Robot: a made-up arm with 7 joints.
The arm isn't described. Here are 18 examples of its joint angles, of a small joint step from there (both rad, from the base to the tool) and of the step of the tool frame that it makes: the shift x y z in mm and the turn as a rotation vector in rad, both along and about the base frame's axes.
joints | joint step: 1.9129 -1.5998 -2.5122 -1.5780 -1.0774 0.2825 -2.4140 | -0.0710 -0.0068 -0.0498 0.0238 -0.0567 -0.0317 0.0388
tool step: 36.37 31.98 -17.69 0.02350 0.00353 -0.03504
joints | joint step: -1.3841 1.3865 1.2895 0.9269 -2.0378 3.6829 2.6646 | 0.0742 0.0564 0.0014 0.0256 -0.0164 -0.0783 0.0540
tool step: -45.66 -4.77 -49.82 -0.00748 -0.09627 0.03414
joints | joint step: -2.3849 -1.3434 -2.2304 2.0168 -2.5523 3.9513 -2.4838 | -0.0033 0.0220 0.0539 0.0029 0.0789 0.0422 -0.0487
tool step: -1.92 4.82 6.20 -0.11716 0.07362 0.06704
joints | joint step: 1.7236 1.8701 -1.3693 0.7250 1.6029 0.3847 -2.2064 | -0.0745 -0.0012 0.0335 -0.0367 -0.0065 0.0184 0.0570
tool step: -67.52 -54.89 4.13 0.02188 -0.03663 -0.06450
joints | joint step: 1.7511 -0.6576 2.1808 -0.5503 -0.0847 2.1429 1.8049 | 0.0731 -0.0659 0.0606 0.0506 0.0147 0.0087 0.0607
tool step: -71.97 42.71 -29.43 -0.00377 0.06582 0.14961
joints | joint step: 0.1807 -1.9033 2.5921 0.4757 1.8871 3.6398 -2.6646 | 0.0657 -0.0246 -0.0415 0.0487 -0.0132 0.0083 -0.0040
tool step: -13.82 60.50 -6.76 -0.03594 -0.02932 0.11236
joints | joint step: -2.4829 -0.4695 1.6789 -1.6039 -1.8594 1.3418 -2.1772 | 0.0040 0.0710 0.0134 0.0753 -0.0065 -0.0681 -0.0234
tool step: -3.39 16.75 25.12 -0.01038 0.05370 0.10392
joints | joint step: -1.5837 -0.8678 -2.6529 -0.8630 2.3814 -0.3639 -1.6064 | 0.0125 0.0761 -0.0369 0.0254 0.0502 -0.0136 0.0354
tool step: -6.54 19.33 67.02 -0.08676 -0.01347 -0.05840
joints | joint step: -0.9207 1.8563 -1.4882 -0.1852 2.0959 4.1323 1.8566 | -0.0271 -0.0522 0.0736 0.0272 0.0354 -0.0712 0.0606
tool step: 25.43 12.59 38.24 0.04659 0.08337 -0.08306
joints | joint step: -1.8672 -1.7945 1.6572 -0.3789 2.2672 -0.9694 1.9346 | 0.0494 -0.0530 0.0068 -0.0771 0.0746 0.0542 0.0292
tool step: 4.32 2.21 -49.40 0.04376 -0.07056 0.00670
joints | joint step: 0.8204 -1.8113 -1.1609 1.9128 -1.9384 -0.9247 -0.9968 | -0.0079 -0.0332 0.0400 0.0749 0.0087 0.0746 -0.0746
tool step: -39.63 -39.87 -24.91 -0.00054 0.02809 -0.18498
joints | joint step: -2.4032 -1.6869 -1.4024 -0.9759 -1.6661 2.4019 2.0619 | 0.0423 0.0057 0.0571 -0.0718 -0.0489 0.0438 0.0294
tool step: 37.49 -1.32 20.28 -0.02065 0.00487 0.08429
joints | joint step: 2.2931 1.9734 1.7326 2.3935 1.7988 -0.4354 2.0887 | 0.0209 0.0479 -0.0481 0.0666 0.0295 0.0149 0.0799
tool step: 0.83 20.49 18.85 -0.01493 0.11714 -0.08815
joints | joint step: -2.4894 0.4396 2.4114 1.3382 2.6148 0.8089 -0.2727 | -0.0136 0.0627 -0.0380 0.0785 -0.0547 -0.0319 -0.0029
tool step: 6.34 -31.77 -64.11 -0.10241 0.09742 -0.04006
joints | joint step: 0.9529 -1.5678 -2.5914 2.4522 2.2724 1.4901 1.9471 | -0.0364 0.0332 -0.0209 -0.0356 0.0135 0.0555 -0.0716
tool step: 4.31 -5.40 13.00 -0.00726 -0.00034 -0.09669
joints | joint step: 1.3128 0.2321 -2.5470 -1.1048 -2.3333 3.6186 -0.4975 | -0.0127 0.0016 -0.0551 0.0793 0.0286 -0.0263 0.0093
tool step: 14.55 -10.36 21.18 0.06418 0.03221 -0.02336
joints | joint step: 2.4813 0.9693 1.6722 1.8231 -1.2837 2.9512 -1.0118 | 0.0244 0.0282 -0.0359 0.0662 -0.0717 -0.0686 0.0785
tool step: 1.66 2.82 -28.48 0.08725 0.06733 -0.13829
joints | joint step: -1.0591 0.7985 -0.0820 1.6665 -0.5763 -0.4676 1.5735 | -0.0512 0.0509 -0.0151 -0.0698 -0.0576 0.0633 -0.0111
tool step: -34.99 61.99 30.37 -0.17356 -0.01845 -0.07335
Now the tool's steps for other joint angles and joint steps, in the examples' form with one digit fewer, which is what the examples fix.
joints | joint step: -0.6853 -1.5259 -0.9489 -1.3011 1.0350 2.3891 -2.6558 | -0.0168 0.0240 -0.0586 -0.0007 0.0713 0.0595 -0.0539
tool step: 4.2 -5.8 -5.5 0.0101 -0.0186 -0.0123
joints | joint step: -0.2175 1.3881 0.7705 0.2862 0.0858 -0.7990 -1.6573 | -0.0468 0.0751 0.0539 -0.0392 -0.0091 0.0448 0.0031
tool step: -24.2 41.6 -80.0 -0.0626 -0.1201 0.0204
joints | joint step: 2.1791 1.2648 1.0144 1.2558 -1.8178 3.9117 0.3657 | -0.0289 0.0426 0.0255 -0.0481 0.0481 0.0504 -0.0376
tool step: 1.1 -20.2 -24.6 0.0672 -0.0457 0.0773
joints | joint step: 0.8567 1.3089 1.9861 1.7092 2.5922 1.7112 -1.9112 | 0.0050 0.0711 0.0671 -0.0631 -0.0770 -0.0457 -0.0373
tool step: -9.3 -8.1 -36.7 0.0479 -0.1398 0.1626
